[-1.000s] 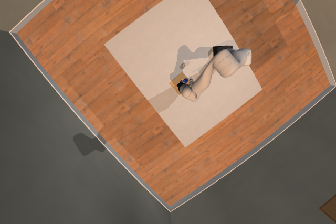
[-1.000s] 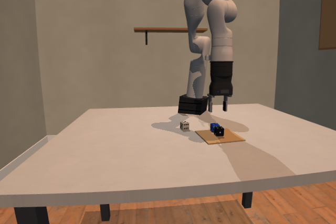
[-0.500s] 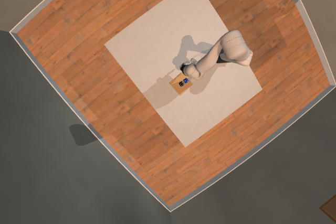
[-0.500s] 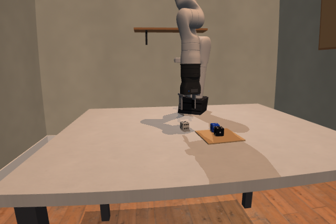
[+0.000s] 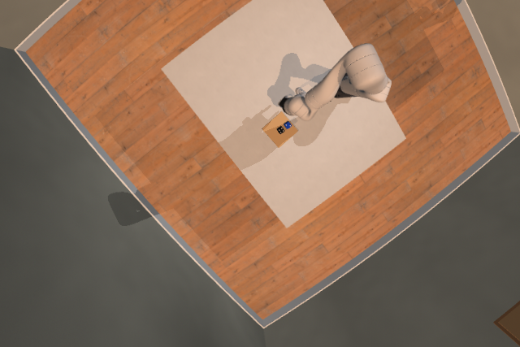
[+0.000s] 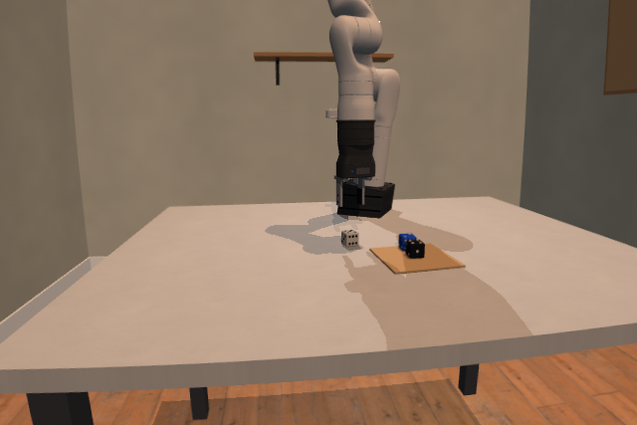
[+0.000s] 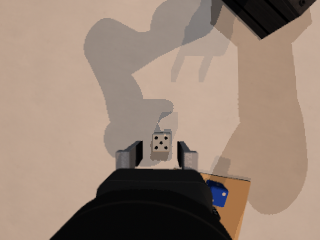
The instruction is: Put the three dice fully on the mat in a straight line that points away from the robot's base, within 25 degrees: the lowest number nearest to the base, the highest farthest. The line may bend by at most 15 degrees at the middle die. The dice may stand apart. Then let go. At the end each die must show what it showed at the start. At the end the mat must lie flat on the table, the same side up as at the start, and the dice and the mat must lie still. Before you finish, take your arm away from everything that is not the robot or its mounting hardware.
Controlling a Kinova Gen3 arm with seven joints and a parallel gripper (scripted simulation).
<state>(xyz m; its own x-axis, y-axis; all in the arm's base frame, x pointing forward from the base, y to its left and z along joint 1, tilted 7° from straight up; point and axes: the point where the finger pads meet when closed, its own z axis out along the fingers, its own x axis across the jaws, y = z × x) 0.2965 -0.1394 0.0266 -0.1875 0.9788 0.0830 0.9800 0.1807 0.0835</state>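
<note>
My hand is 9 cm above the white die. Also, from my hand: mat: 11 cm ahead, 10 cm to the left, 10 cm below; then blue die: 7 cm ahead, 10 cm to the left, 9 cm below.
</note>
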